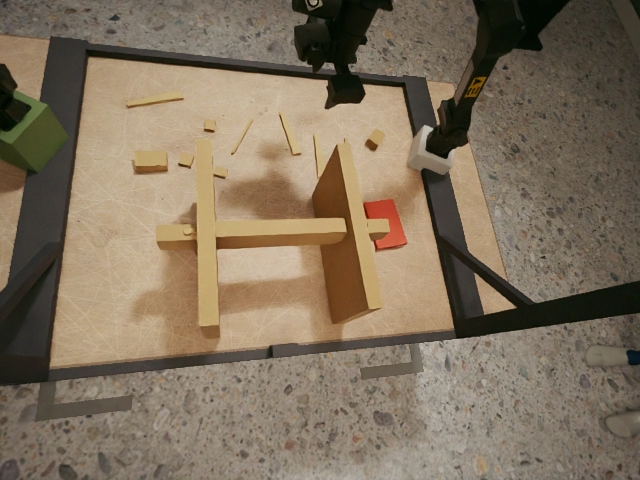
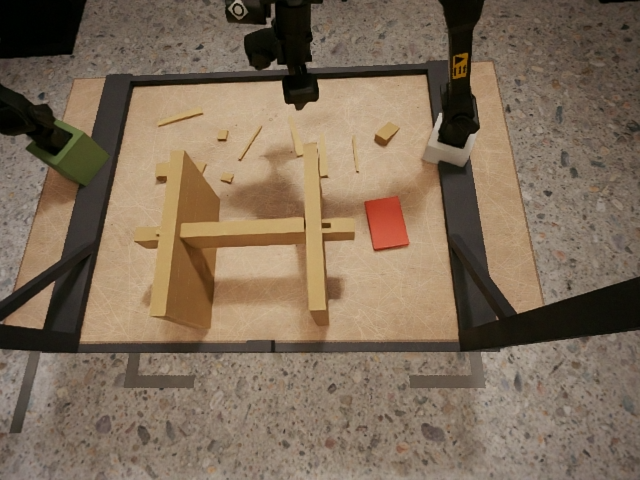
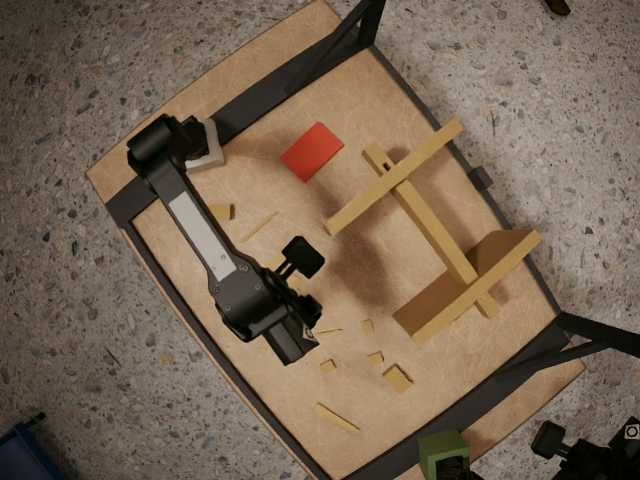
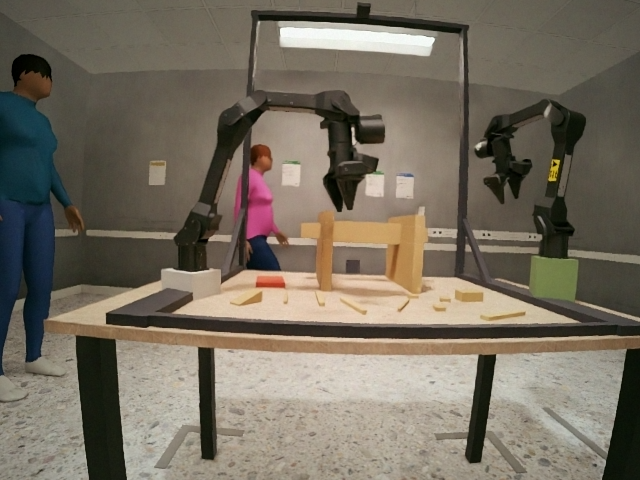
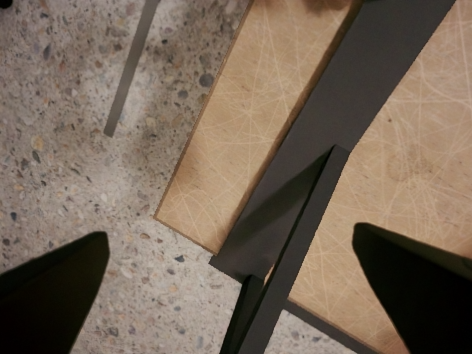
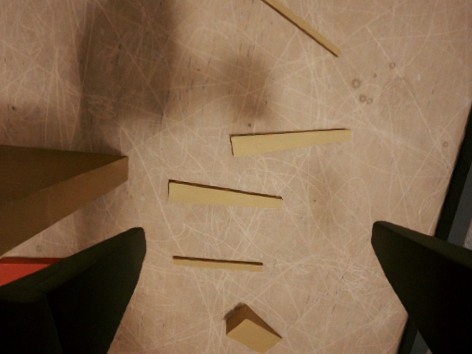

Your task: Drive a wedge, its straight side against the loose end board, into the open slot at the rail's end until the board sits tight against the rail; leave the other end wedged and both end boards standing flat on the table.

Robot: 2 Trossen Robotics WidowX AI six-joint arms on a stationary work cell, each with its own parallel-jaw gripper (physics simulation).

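Frame: origin at the left arm's base, x down, y right, z back, level; centimetres.
Seen in the pictures: left gripper, fingertip midpoint: (image 3: 566, 439) (image 4: 509, 201) (image 5: 233, 238); right gripper, fingertip midpoint: (image 1: 320, 90) (image 4: 344, 211) (image 6: 258, 235); left arm's base at its link origin: (image 1: 3, 111) (image 2: 54, 140) (image 3: 449, 469) (image 4: 553, 257); right arm's base at its link origin: (image 1: 437, 145) (image 2: 453, 134) (image 3: 193, 144) (image 4: 191, 269).
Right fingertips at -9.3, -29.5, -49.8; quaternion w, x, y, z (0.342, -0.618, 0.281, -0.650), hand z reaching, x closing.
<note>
Offsets run from my right fingertips to a thing's middle, as dx, dy, dz. "spot": to the spot under its first point.
The rail {+5.0, +30.1, -5.2} (image 1: 279, 231) (image 2: 242, 232) (image 3: 434, 232) (image 4: 361, 231) passes through two upright end boards. At the loose board {+10.4, +23.6, -16.8} (image 2: 314, 279) (image 4: 325, 258), the rail's end sticks out with an open slot {spot: +3.8, +22.1, -18.5} (image 2: 326, 225) (image 3: 386, 166). At the other board {+10.4, +36.4, +6.0} (image 1: 207, 279) (image 2: 199, 206), a wedge {+8.4, +37.6, +8.2} (image 1: 188, 230) sits in the rail. One tapered wedge {+21.1, -2.7, +4.6} (image 1: 289, 134) (image 6: 290, 142) and a second wedge {+21.1, -0.7, -4.6} (image 1: 317, 155) (image 6: 225, 195) lie flat on the table. My right gripper (image 4: 344, 209) (image 6: 258, 235) is open and empty above them. My left gripper (image 4: 509, 199) (image 5: 233, 238) is open and empty, off to the side.
A red block {+20.8, +9.4, -27.2} (image 2: 386, 222) lies beside the slotted end. A sloped block {+20.2, -14.0, -17.0} (image 2: 386, 133) (image 6: 255, 334), a thin strip {+21.2, -4.9, -12.2} (image 2: 355, 153) (image 6: 217, 265), another strip {+21.2, +4.2, +14.3} (image 2: 250, 143), a bigger block {+20.3, +21.1, +28.2} (image 1: 150, 161) and several small blocks lie around. A dark frame (image 2: 279, 73) borders the table.
</note>
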